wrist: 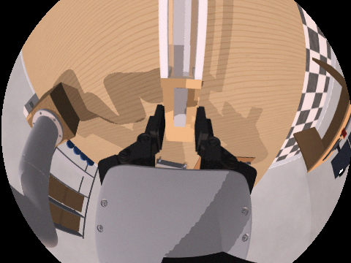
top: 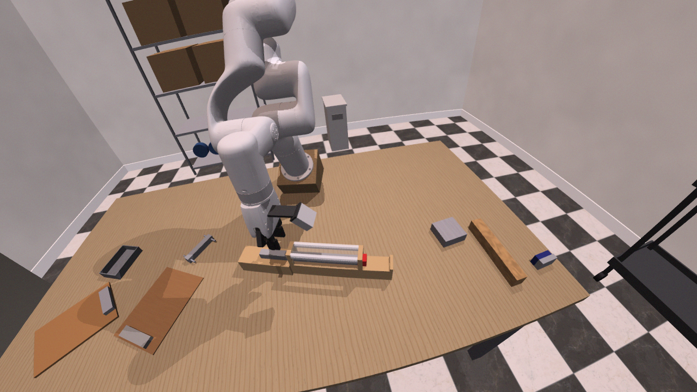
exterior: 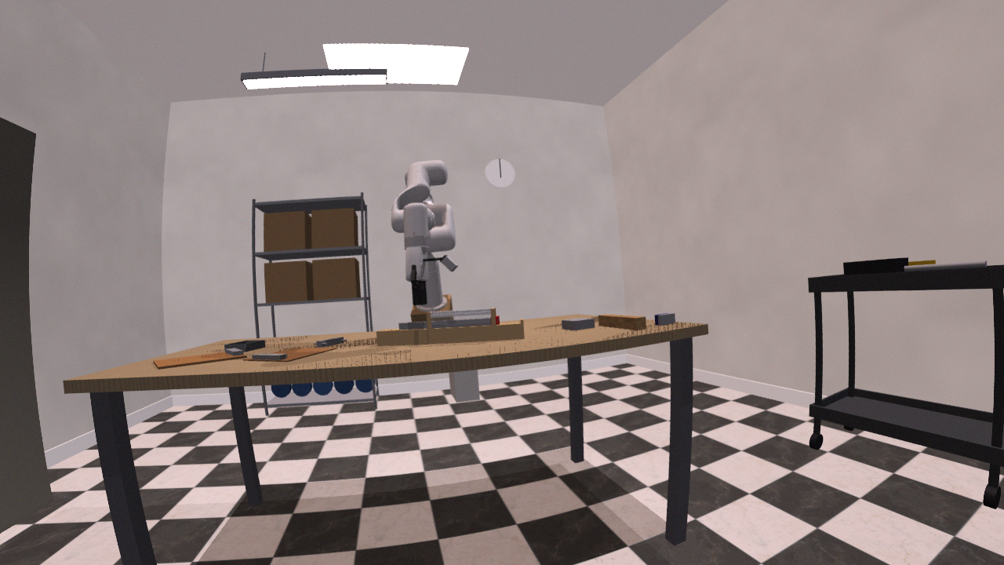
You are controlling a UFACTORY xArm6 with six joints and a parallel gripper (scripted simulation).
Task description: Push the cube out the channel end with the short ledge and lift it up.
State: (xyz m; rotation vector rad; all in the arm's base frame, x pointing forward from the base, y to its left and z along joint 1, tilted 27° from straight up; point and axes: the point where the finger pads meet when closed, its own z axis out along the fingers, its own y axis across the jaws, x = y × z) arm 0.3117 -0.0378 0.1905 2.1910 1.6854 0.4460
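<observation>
Now: hand 6 cm short of the red cube, 21 cm to the right of it and 8 cm above it. Also, from my hand: grey block: 1 cm behind, 51 cm to the left, 12 cm below; then channel: 3 cm ahead, 12 cm to the left, 8 cm below; then grey handle piece: 12 cm behind, 31 cm to the right, 13 cm below.
</observation>
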